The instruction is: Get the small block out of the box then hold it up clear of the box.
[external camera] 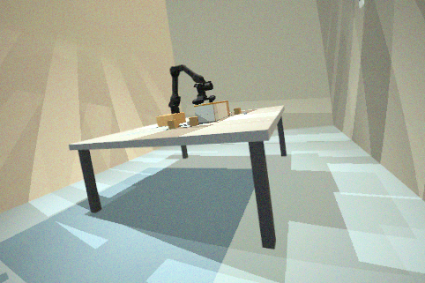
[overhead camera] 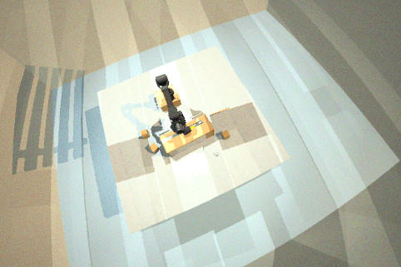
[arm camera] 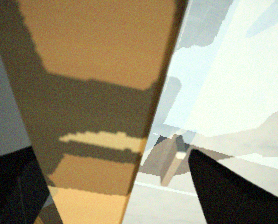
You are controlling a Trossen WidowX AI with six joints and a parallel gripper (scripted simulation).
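Right now my gripper tip is 60 mm short of the yellow block and 20 mm to the right of it. Also, from my gripper tip: tan box (30 mm to the right, 30 mm ahead, 20 mm below); then thin orange stick (300 mm to the left, 80 mm below, 20 mm ahead).
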